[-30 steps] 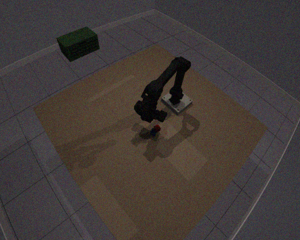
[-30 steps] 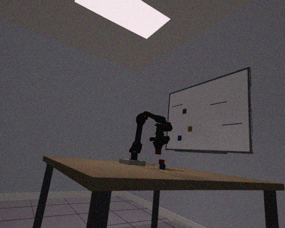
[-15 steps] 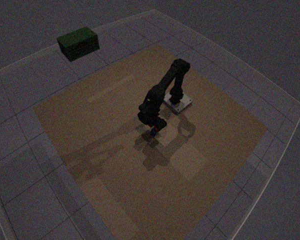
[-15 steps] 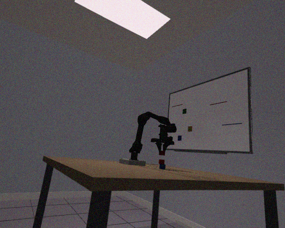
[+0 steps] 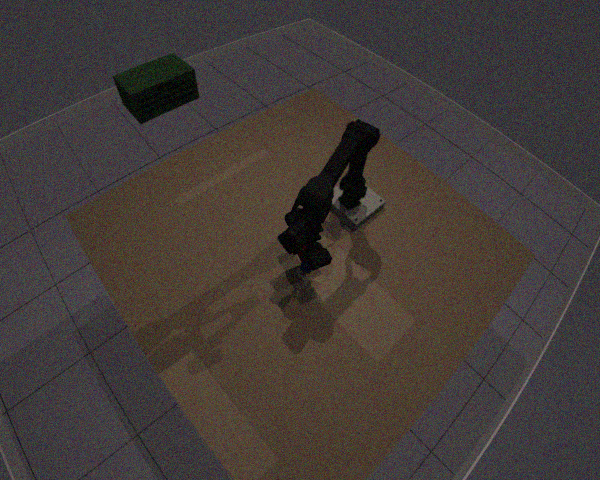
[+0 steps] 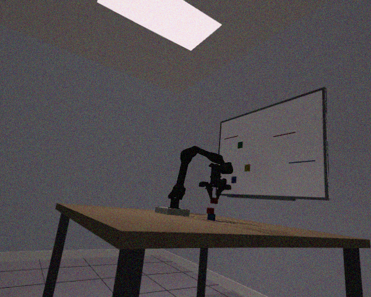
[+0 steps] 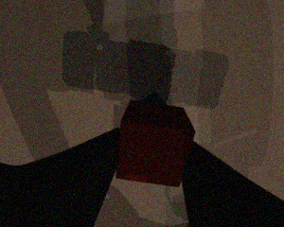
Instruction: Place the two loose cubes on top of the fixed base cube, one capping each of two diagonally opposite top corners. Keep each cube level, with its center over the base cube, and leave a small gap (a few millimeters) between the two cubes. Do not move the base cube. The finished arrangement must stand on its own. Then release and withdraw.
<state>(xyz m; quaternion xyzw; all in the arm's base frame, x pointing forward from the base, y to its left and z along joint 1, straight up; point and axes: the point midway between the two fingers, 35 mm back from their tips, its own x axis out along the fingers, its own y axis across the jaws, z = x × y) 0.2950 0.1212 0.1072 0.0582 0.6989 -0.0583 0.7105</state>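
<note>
The blue cube is 2 cm behind my gripper tip and 9 cm below it.
</note>
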